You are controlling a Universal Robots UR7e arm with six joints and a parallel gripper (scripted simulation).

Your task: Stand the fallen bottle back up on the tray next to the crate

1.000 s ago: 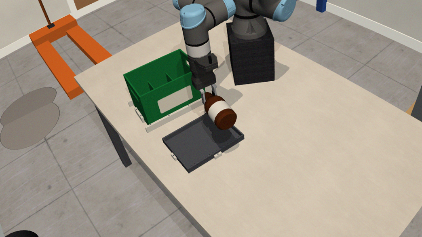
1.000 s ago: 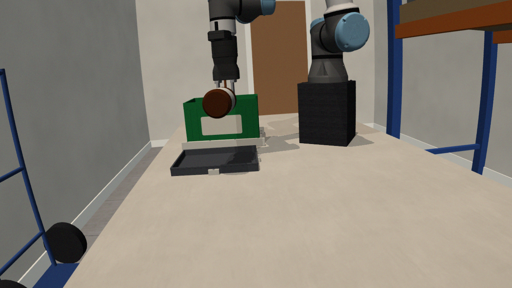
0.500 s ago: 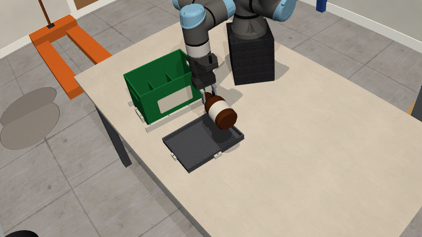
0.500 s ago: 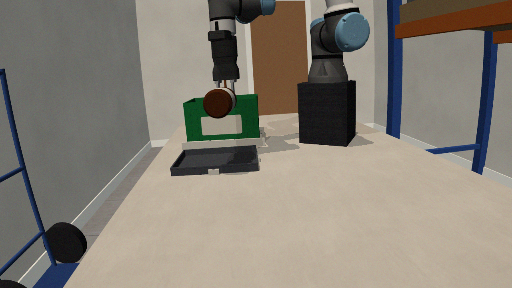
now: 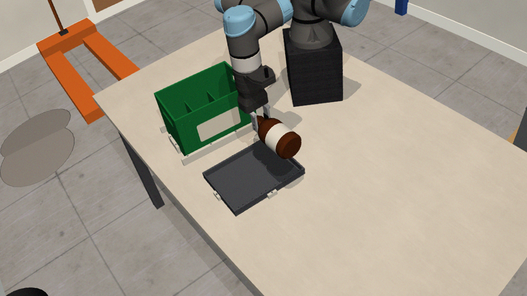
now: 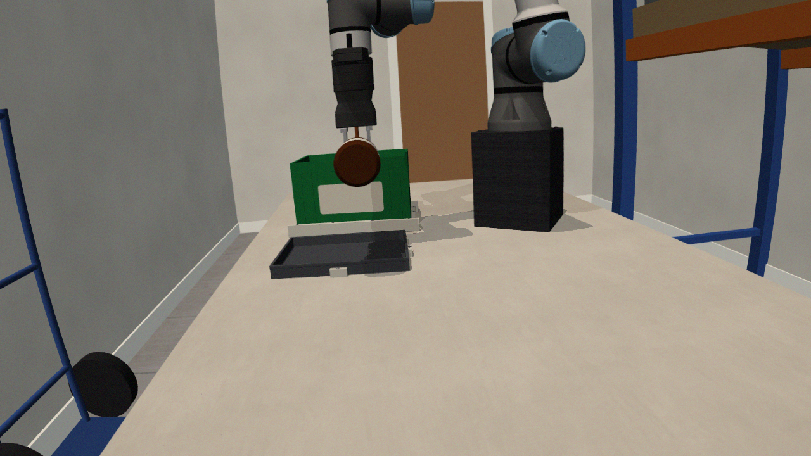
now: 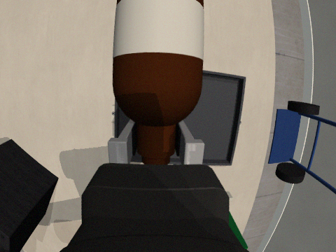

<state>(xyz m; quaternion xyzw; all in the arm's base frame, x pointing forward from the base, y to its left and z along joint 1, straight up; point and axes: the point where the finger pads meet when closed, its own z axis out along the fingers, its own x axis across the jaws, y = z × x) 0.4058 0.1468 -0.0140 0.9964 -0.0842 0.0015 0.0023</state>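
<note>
My gripper is now 10 mm short of the brown bottle, 50 mm to the right of it and 10 mm above it. The rest, counted from my hand: green crate 30 mm behind, 300 mm to the right, 120 mm below; tray 40 mm ahead, 30 mm to the right, 190 mm below.
</note>
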